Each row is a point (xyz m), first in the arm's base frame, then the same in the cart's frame.
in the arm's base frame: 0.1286 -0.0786 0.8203
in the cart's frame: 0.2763 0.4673 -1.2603
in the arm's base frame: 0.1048 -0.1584 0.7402
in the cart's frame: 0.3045 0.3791 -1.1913
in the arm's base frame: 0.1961 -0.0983 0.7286
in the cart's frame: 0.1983 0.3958 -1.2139
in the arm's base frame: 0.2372 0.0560 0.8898
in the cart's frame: 0.1499 0.5703 -1.3507
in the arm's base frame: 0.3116 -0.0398 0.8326
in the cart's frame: 0.1133 0.4413 -1.3492
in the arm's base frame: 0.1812 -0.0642 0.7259
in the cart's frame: 0.1938 0.4299 -1.1996
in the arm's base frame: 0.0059 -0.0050 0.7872
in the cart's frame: 0.3311 0.5637 -1.1639
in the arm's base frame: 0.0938 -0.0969 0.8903
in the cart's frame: 0.3375 0.4869 -1.3084
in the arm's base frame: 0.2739 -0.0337 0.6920
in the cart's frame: 0.0923 0.4128 -1.2078
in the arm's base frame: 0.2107 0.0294 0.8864
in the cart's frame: 0.1826 0.5551 -1.3396
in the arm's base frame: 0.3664 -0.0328 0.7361
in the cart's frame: 0.0317 0.3959 -1.2888
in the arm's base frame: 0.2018 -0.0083 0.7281
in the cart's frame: 0.1520 0.4724 -1.2025
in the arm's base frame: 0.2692 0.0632 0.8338
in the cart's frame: 0.1009 0.5466 -1.3153
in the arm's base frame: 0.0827 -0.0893 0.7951
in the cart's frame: 0.3099 0.4656 -1.2188
